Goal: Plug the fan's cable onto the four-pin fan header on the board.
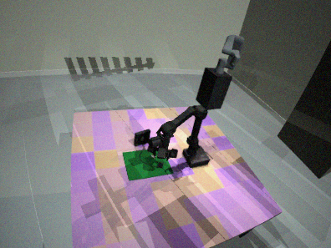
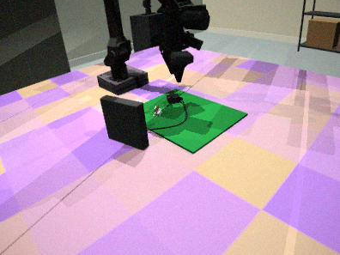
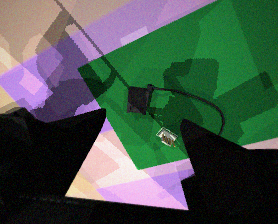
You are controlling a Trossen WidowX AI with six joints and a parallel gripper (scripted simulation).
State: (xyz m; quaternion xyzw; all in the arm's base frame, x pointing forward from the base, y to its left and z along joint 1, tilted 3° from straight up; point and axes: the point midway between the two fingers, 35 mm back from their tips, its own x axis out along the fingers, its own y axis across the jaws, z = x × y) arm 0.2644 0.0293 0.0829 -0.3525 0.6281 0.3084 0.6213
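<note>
The dark plug lies 7 cm below my gripper tip and 1 cm behind it. Round my gripper tip: black fan block (24 cm to the right, 4 cm ahead, 3 cm below); green board (10 cm below, 7 cm ahead, 5 cm to the right); white four-pin header (9 cm to the right, 8 cm below).
</note>
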